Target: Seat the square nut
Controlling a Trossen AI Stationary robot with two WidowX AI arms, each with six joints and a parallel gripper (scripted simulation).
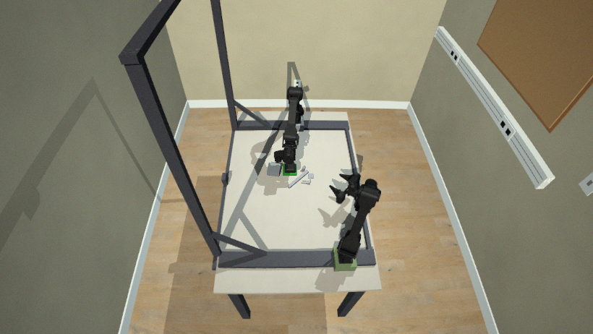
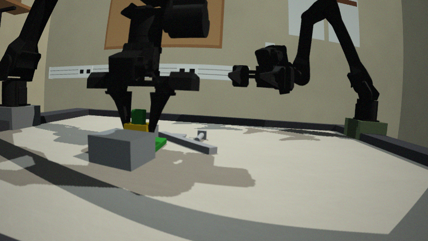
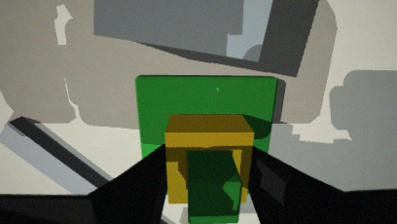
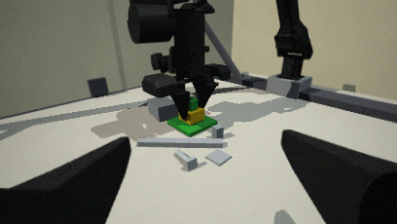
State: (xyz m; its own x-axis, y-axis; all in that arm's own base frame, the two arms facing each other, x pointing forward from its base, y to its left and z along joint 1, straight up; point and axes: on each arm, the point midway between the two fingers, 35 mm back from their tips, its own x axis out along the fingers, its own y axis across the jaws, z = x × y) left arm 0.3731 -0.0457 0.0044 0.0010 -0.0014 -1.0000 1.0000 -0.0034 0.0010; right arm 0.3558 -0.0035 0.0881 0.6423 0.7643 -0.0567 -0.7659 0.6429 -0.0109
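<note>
Now: the small grey cube 8 cm ahead of my left hand, 4 cm below it and 2 cm to the right of it. Also, from my left hand: long grey bar (8 cm to the right, 5 cm below, 3 cm ahead); then flat grey plate (11 cm ahead, 7 cm to the right, 5 cm below); then grey block (9 cm behind, 4 cm below, 1 cm to the left).
</note>
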